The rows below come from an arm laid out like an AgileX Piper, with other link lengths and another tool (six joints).
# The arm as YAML. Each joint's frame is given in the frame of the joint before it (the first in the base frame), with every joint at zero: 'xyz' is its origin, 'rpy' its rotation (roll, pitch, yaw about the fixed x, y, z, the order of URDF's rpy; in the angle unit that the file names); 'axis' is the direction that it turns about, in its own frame. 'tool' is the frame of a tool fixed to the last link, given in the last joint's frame.
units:
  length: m
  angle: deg
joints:
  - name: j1
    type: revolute
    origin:
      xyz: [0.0, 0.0, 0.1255]
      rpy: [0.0, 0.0, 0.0]
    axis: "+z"
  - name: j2
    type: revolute
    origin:
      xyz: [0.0, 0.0, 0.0]
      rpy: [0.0, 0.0, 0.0]
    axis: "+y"
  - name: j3
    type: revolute
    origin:
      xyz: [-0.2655, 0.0, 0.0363]
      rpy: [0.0, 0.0, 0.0]
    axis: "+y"
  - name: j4
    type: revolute
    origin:
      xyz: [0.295, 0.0, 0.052]
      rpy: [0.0, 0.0, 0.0]
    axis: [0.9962, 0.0, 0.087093]
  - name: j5
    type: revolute
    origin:
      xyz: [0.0, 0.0, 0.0]
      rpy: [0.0, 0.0, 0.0]
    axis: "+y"
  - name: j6
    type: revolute
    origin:
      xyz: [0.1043, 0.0, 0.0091]
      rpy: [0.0, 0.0, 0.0]
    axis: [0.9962, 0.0, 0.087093]
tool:
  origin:
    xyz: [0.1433, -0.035, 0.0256]
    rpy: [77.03, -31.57, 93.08]
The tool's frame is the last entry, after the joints.
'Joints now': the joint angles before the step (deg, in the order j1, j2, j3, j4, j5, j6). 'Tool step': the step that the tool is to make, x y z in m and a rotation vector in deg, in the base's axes. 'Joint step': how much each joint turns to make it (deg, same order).
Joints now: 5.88 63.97 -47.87 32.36 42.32 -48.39
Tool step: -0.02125 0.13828 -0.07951 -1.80 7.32 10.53
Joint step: 24.86 15.64 -1.82 -6.96 -12.01 14.74
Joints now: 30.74 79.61 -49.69 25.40 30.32 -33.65
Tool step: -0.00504 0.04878 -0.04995 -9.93 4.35 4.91
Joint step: 9.45 14.07 -10.04 -15.56 3.08 14.85
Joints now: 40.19 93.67 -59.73 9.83 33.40 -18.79
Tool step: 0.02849 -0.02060 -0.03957 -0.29 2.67 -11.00
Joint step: -2.45 7.37 -2.00 -4.18 -3.96 11.59
